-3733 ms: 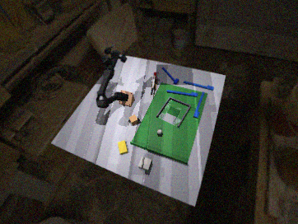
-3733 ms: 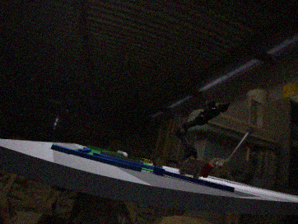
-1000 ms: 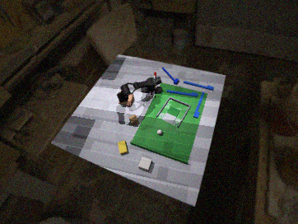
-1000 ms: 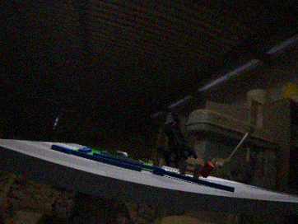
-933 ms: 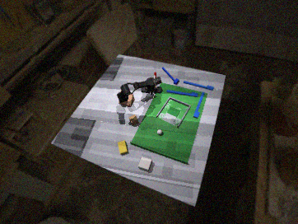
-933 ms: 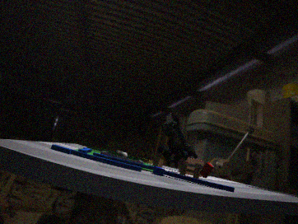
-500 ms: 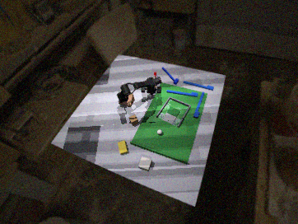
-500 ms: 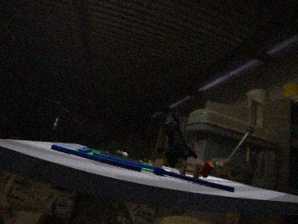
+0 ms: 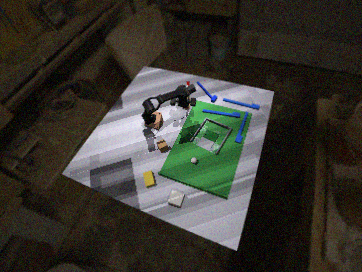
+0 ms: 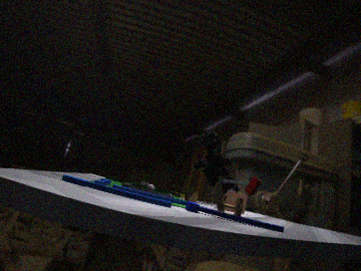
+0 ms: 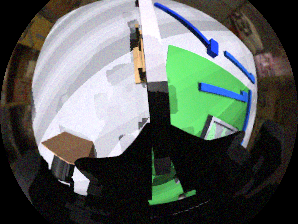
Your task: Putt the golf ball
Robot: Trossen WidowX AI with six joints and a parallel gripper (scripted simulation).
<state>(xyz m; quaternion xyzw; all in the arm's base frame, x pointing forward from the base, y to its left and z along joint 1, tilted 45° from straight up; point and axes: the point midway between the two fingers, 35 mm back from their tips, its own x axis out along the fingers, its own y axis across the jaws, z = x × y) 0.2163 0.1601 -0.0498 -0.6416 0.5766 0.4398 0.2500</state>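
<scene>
Now: the orange cube 340 mm to the right of my gripper tip, 70 mm below it and 30 mm behind it. The rest, counted from my gripper tip: white golf ball (360 mm to the right, 220 mm ahead, 80 mm below); then putter (110 mm to the left, 40 mm behind, 30 mm above); then green mat (260 mm ahead, 170 mm to the right, 100 mm below).
</scene>
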